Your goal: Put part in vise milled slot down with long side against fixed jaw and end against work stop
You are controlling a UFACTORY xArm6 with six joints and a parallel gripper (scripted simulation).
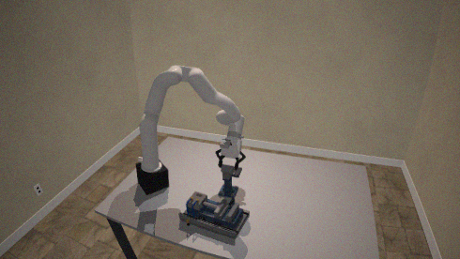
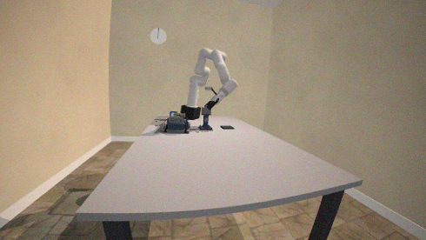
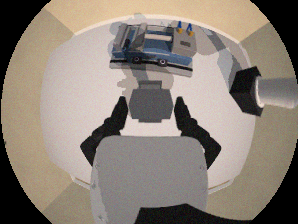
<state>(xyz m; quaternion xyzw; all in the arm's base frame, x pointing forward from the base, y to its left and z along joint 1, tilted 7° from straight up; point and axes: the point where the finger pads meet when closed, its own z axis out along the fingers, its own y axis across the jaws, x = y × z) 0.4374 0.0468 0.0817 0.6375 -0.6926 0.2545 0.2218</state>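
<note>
Right now my hand is 20 mm above the part. From my hand the other things lie so: vise 20 mm behind, 220 mm to the right, 130 mm below; then dark infeed plate 20 mm behind, 180 mm to the left, 160 mm below.
</note>
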